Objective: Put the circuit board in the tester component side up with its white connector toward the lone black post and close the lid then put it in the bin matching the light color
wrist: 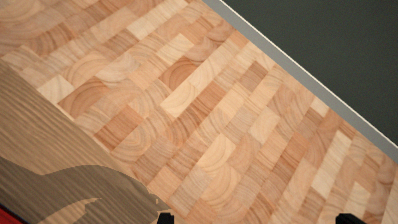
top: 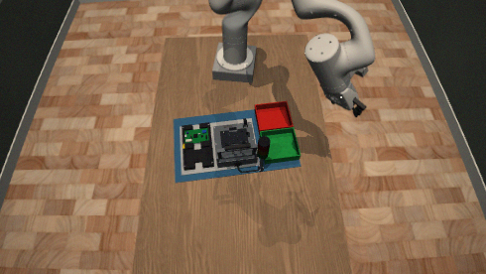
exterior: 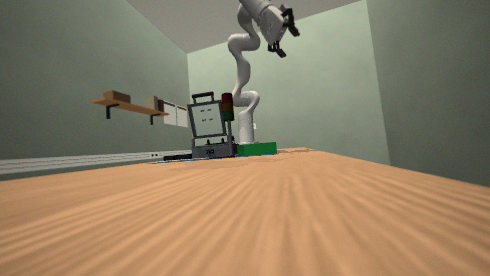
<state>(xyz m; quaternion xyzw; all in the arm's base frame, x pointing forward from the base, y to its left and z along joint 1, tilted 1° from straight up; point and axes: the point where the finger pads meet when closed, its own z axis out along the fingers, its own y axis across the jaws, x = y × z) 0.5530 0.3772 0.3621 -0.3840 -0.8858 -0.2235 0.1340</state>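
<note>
Now: the green circuit board 11 cm behind my hand, 56 cm to the right of it and 40 cm below it. From my hand the other things lie so: tester lid 5 cm ahead, 36 cm to the right, 24 cm below; red bin 21 cm behind, 20 cm to the right, 40 cm below; green bin 6 cm behind, 17 cm to the right, 40 cm below.
</note>
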